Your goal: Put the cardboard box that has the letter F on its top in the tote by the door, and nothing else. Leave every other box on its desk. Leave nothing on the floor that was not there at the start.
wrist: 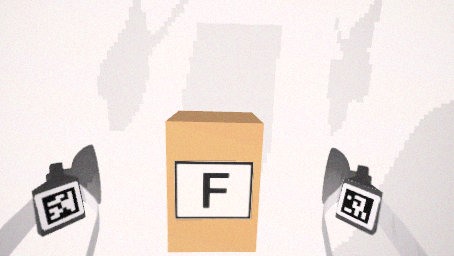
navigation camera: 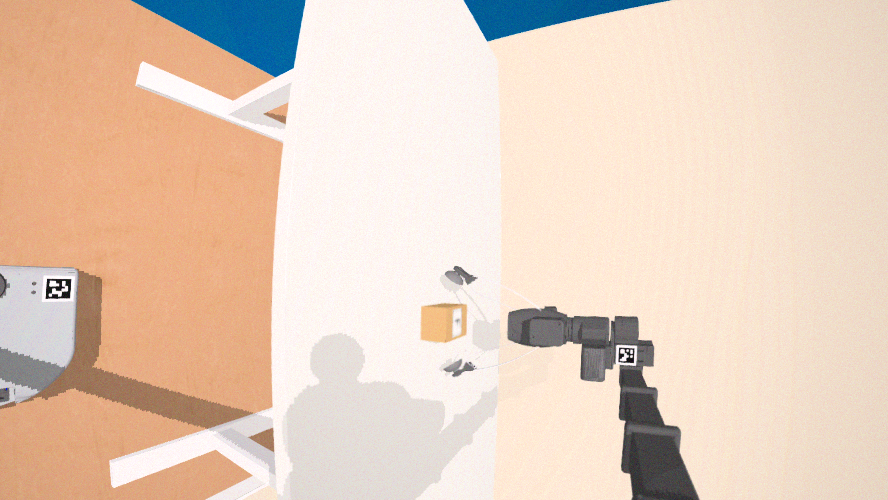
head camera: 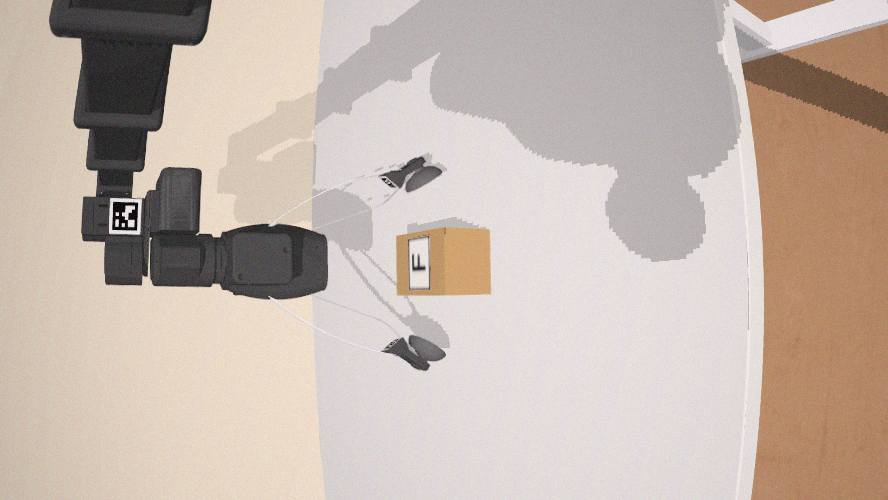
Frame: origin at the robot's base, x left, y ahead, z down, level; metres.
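Seen in the pictures: gripper, between the fingertips: (navigation camera: 445,321) (head camera: 440,263).
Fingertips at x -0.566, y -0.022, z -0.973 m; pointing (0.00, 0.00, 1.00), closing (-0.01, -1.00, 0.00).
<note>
A point is followed by its place in that frame.
The cardboard box (head camera: 467,260) @[z -0.976, x -0.514, y -0.022 m] (navigation camera: 434,324) @[z -0.978, x -0.514, y -0.021 m] (wrist: 215,142) stands on the white desk (head camera: 559,403) @[z -0.950, x -0.418, y 0.101 m] (navigation camera: 385,155) @[z -0.951, x -0.395, y 0.243 m] near its far long edge, with a black F on a white label on its top. My gripper (head camera: 425,262) @[z -0.973, x -0.566, y -0.022 m] (navigation camera: 453,321) @[z -0.973, x -0.566, y -0.022 m] (wrist: 215,165) @[z -0.973, x -0.566, y -0.022 m] is open wide and holds nothing. Its fingertips are on either side of the box, with a gap on each side in the wrist view. They do not touch it. How high the fingertips are beside the box is hard to tell. The tote does not show in these views.
My telescoping arm (head camera: 121,80) @[z -1.300, x -0.299, y -0.085 m] (navigation camera: 652,447) @[z -1.296, x -0.322, y -0.085 m] reaches past the desk's far edge and the wrist bends back over the desk. White desk legs (navigation camera: 186,88) @[z -0.025, x -0.407, y 0.683 m] (navigation camera: 164,452) @[z -0.025, x -0.415, y -0.553 m] stick out on the near side over the brown floor (navigation camera: 186,248) @[z -0.001, x -0.492, y 0.130 m]. My base (navigation camera: 37,329) @[z -0.160, x -0.095, y -0.096 m] stands on that floor. Shadows of the robot fall across the desk.
</note>
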